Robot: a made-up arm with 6 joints. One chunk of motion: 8 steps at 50 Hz.
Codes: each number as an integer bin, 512 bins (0 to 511) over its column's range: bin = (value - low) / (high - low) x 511, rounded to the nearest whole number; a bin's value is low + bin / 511 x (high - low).
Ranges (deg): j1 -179.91..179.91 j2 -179.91..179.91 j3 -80..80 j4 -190.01..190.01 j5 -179.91..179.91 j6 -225.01..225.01
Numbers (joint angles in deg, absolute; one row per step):
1: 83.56 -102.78 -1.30 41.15 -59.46 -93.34
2: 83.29 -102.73 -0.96 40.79 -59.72 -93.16
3: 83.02 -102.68 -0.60 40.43 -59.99 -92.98
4: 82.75 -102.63 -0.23 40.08 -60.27 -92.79
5: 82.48 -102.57 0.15 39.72 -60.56 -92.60
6: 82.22 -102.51 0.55 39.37 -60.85 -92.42
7: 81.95 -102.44 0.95 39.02 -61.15 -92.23
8: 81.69 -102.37 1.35 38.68 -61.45 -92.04
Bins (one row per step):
1: 374 110 251 311 171 150
2: 374 110 252 310 171 150
3: 373 110 254 310 170 150
4: 373 110 255 309 170 150
5: 373 110 256 309 169 150
6: 372 110 257 308 169 151
7: 372 110 259 308 169 151
8: 372 110 260 308 168 151

